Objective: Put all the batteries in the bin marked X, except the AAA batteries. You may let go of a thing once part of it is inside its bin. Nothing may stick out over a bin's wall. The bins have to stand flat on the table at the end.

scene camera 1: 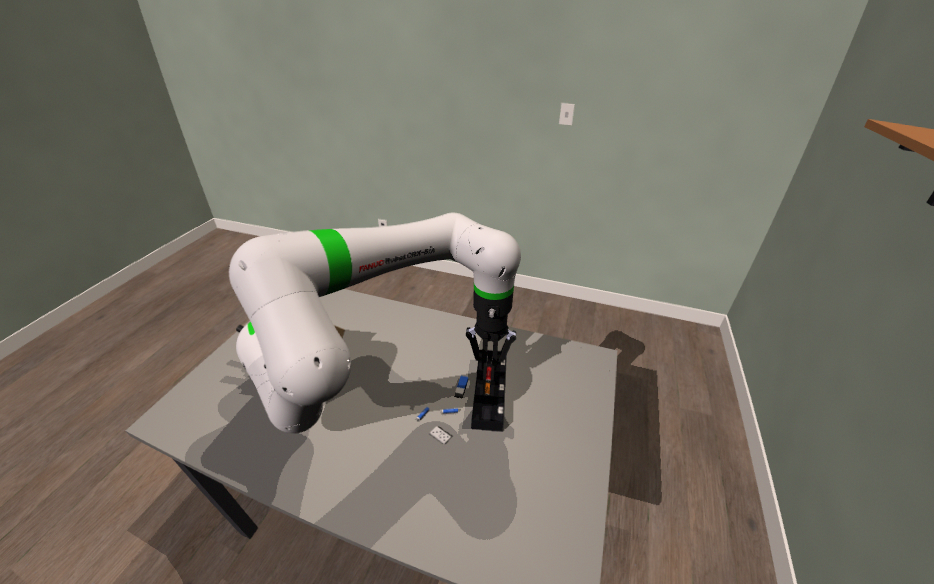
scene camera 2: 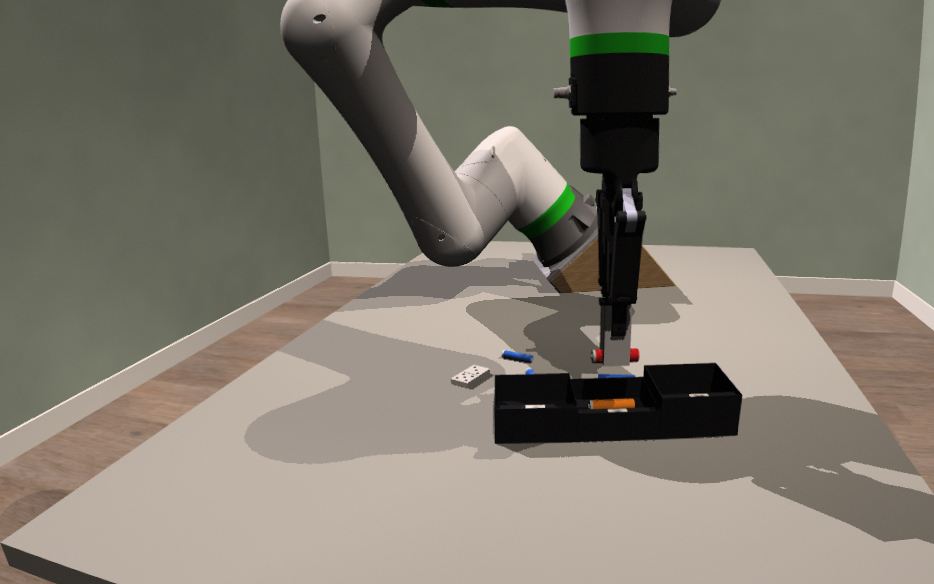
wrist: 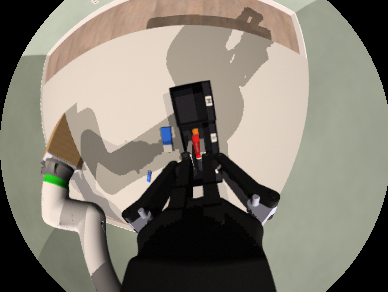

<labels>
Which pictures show the bin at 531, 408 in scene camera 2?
Scene camera 1, scene camera 2 and the wrist view: all of them.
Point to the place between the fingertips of my gripper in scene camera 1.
At 488, 376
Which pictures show my gripper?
Scene camera 1, scene camera 2 and the wrist view: all of them.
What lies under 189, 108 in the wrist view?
A bin.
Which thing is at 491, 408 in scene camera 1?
A bin.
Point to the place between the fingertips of my gripper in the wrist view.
197, 146
</labels>
